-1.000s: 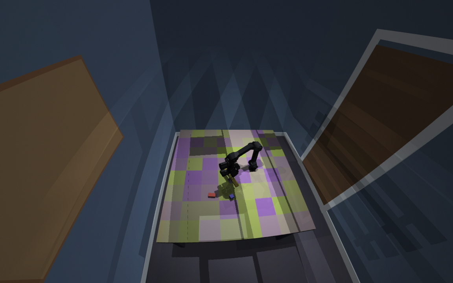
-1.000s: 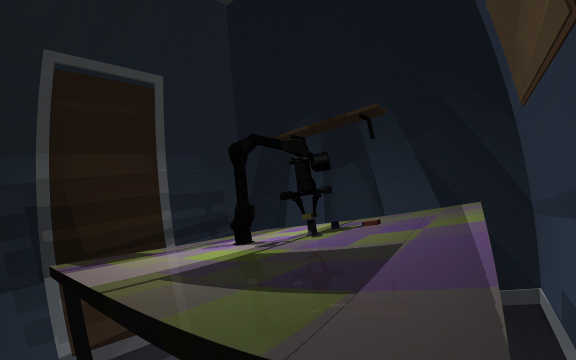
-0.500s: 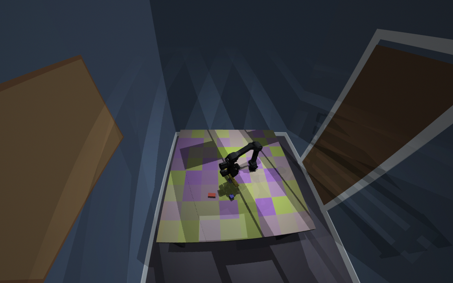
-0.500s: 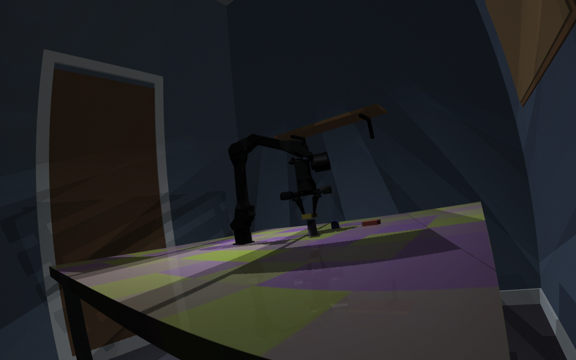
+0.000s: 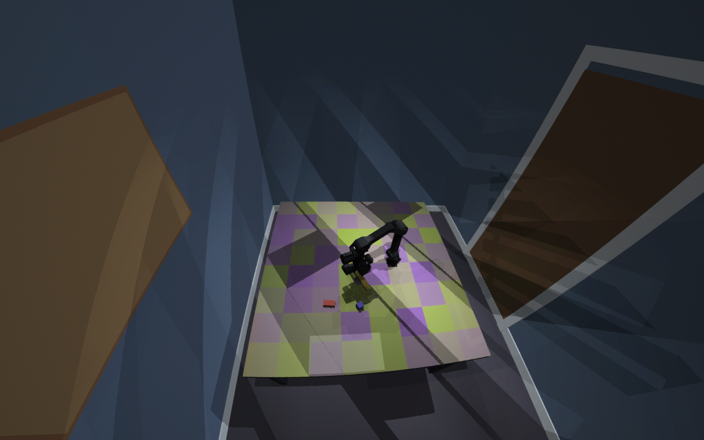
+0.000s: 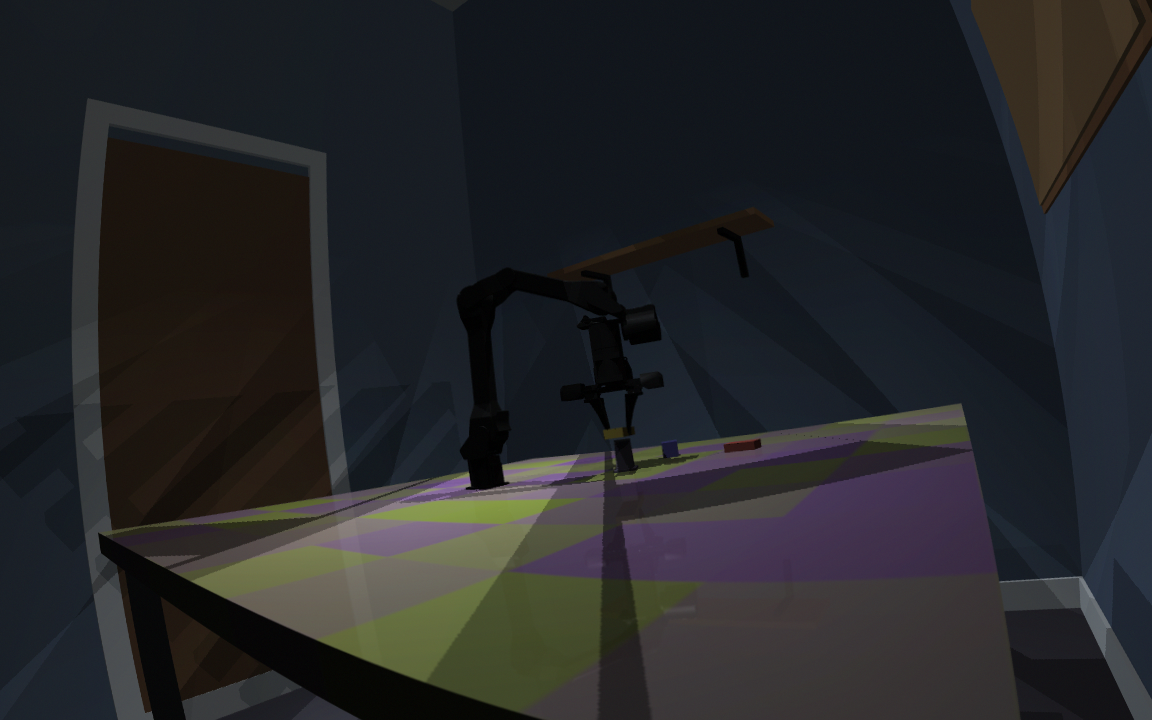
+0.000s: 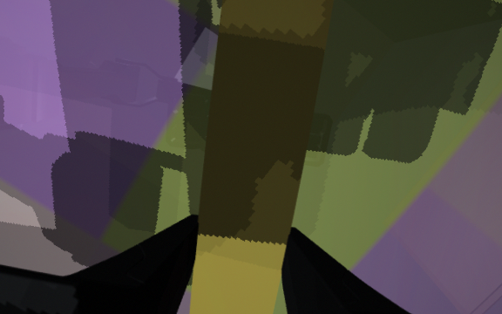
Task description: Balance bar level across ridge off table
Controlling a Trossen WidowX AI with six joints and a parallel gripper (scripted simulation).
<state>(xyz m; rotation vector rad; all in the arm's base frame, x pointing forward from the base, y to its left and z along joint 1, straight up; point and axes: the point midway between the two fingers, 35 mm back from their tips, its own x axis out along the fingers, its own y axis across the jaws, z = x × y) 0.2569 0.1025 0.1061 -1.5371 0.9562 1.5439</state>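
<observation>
My gripper tip is 1 cm past the yellow bar and 2 cm to the right of it. The rest, counted from my gripper tip: blue block 1 cm behind, 20 cm to the left, 6 cm below; then red block 17 cm ahead, 17 cm to the left, 6 cm below.
</observation>
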